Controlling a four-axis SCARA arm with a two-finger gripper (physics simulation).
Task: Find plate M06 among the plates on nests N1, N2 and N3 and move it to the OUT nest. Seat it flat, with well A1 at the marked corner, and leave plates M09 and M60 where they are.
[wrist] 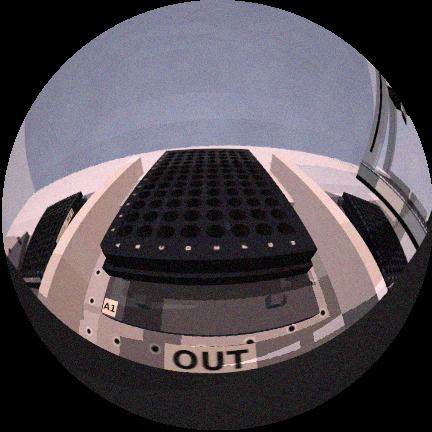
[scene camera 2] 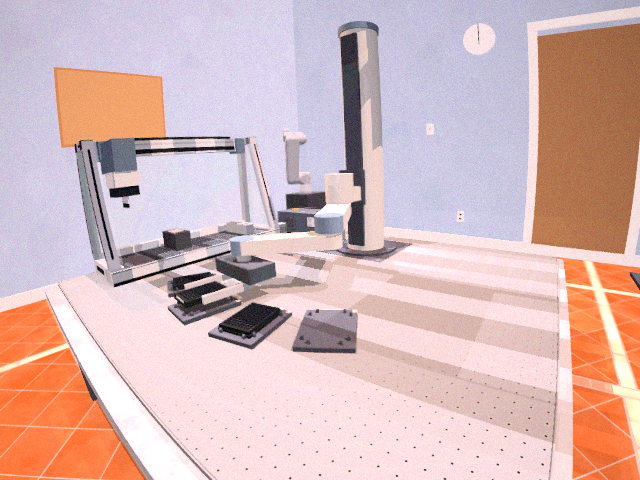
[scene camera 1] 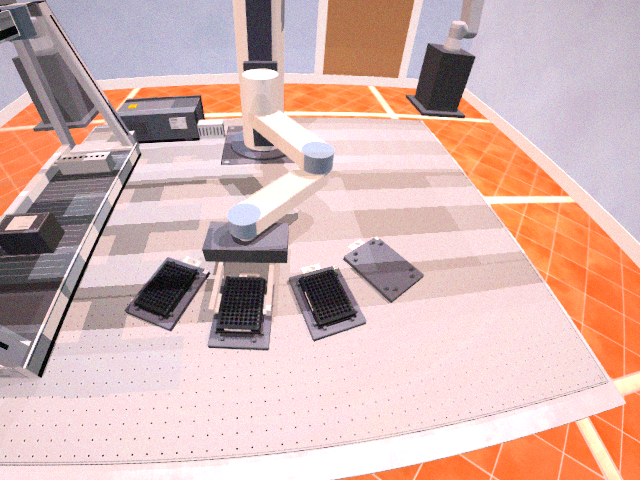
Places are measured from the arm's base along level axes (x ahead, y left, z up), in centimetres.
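Pixels of known places: gripper, fingertip midpoint: (wrist: 205, 162) (scene camera 2: 193, 294) (scene camera 1: 240, 312); arm's base, origin of the base link: (scene camera 2: 365, 250) (scene camera 1: 264, 145).
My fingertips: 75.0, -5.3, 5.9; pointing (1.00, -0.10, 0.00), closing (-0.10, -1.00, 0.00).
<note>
For each thing: its middle in the pictures, then the offset to it from my fingertips, as dx, dy, dz. "pt": a spot on its surface instead.
- black well plate, body centre: (wrist: 205, 182) (scene camera 1: 241, 303) (scene camera 2: 202, 293) -2.4, +0.2, -0.5
- OUT nest, body centre: (wrist: 207, 218) (scene camera 1: 243, 311) (scene camera 2: 203, 303) -2.4, +0.1, -3.5
- nest's A1 mark, body centre: (wrist: 109, 306) -9.2, +6.4, -3.4
- black plate, body centre: (wrist: 380, 236) (scene camera 1: 167, 287) (scene camera 2: 192, 280) -8.9, -16.8, -2.7
- bare nest, body centre: (scene camera 2: 328, 327) (scene camera 1: 383, 265) -12.0, +33.7, -3.5
- dark box, surface spot: (scene camera 1: 31, 232) (scene camera 2: 172, 233) pt -18.6, -47.8, +7.2
- grey box unit, surface spot: (scene camera 1: 162, 118) pt -78.5, -31.5, +5.0
My gripper (scene camera 1: 241, 305) (scene camera 2: 193, 294) (wrist: 205, 162) is shut on a black well plate (scene camera 1: 241, 297) (scene camera 2: 199, 292) (wrist: 207, 220), and holds it level a little above the OUT nest (scene camera 1: 239, 342) (scene camera 2: 185, 316) (wrist: 215, 320). Its ID is not readable. Letter A on the plate is on the same side as the nest's A1 mark (wrist: 109, 307). One black plate (scene camera 1: 169, 286) (scene camera 2: 188, 281) (wrist: 377, 235) sits on the nest left of OUT in scene view 1, another (scene camera 1: 328, 297) (scene camera 2: 252, 319) (wrist: 52, 235) on the nest right of it; I cannot read their IDs. A bare nest (scene camera 1: 383, 268) (scene camera 2: 326, 330) is farther right.
A gantry frame (scene camera 1: 90, 82) (scene camera 2: 93, 206) with a dark box (scene camera 1: 31, 232) (scene camera 2: 176, 238) on its deck stands left of the nests. A grey box unit (scene camera 1: 162, 118) is behind, beside the arm's column (scene camera 1: 261, 31) (scene camera 2: 369, 129).
</note>
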